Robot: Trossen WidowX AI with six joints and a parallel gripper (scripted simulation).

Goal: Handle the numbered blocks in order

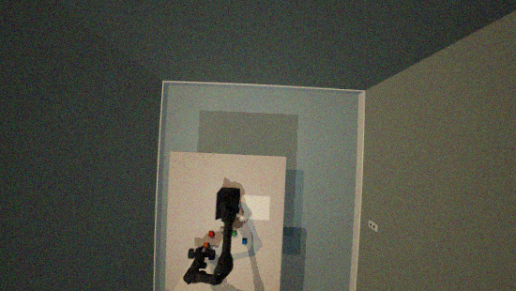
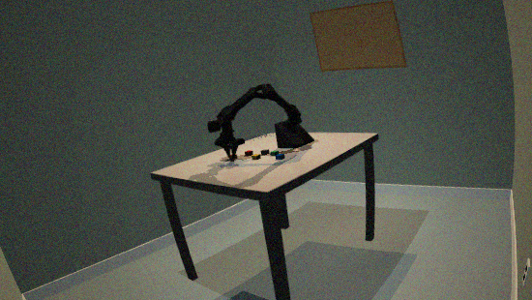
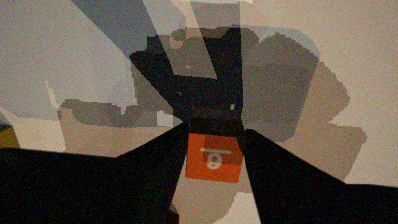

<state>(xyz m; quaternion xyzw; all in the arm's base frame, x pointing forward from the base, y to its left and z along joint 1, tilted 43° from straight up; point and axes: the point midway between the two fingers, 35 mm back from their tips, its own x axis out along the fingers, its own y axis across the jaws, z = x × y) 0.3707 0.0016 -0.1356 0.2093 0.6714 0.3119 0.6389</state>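
The orange block is 1 cm behind my gripper tip. Also, from my gripper tip: grey block 15 cm behind, 11 cm to the left; then red block 10 cm behind, 2 cm to the left; then yellow block 5 cm behind, 15 cm to the left.
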